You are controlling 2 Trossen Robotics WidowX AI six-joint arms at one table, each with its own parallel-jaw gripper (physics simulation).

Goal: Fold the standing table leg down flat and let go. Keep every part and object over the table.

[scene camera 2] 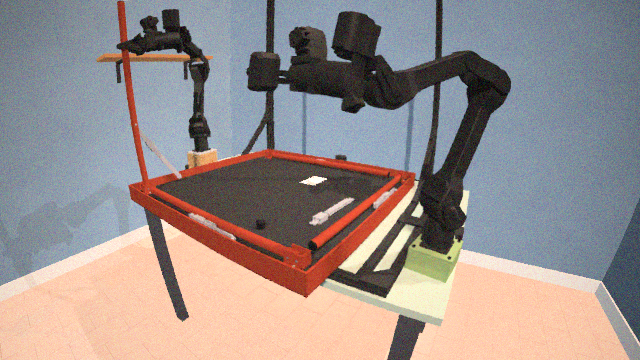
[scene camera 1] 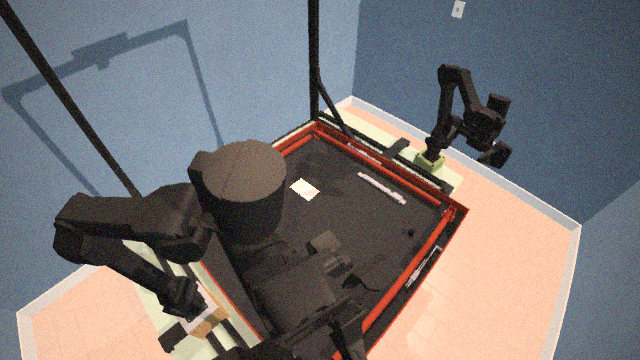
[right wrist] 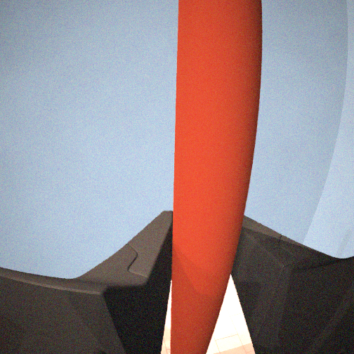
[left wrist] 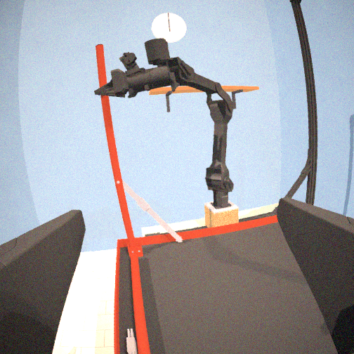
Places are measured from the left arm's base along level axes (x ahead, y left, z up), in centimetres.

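Pixels of known places: left gripper, fingertip midpoint: [scene camera 1: 461,149]; right gripper, fingertip midpoint: [scene camera 2: 116,46]; left arm's base at its link origin: [scene camera 2: 437,244] [scene camera 1: 431,156]; right arm's base at its link origin: [scene camera 2: 201,150] [scene camera 1: 192,306].
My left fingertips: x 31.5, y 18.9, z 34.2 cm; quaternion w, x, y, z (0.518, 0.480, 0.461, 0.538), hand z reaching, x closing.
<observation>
For each thing: its top centre in the pictures, then the offset to it from my left fingertips. "spot": a spot on its surface instead.
- red standing leg at a spot on its surface: [scene camera 2: 131,100] spot: dx +51.4, dy +15.6, dz -3.3 cm
- upturned table's red rim at a spot on its surface: [scene camera 2: 306,282] spot: dx -18.2, dy +8.2, dz -33.7 cm
- pale brace at a spot on its surface: [scene camera 2: 161,155] spot: dx +56.3, dy +6.0, dz -24.0 cm
- pale bar at its top centre: [scene camera 2: 334,205] [scene camera 1: 381,185] dx -1.5, dy -20.7, dz -33.9 cm
- white patch at a spot on its surface: [scene camera 2: 313,180] [scene camera 1: 304,189] spot: dx +21.3, dy -37.7, dz -36.3 cm
- small black knob at its top centre: [scene camera 2: 260,219] [scene camera 1: 412,230] dx +4.6, dy -0.3, dz -33.0 cm
The red standing leg [scene camera 2: 131,100] [left wrist: 111,135] [right wrist: 215,125] rises upright from the left corner of the upturned table's red rim [scene camera 2: 306,282] [left wrist: 119,280]. A pale brace [scene camera 2: 161,155] [left wrist: 150,210] slants from the leg to the rim. My right gripper [scene camera 2: 122,46] [left wrist: 95,92] [right wrist: 196,219] is shut on the leg high up, with one finger at each side of it. In scene camera 1 the right arm's fingers are partly cut off at the bottom. My left gripper [scene camera 2: 254,72] [left wrist: 182,215] is open and empty, above the table's right half and well apart from the leg.
Folded red legs [scene camera 1: 407,272] [scene camera 2: 355,212] lie along the rim. A pale bar [scene camera 1: 381,187] [scene camera 2: 332,211], a white patch [scene camera 1: 304,189] [scene camera 2: 313,180] and a small black knob [scene camera 1: 410,232] [scene camera 2: 260,224] show on the dark underside. A black post [scene camera 1: 314,60] [scene camera 2: 270,100] stands behind.
</observation>
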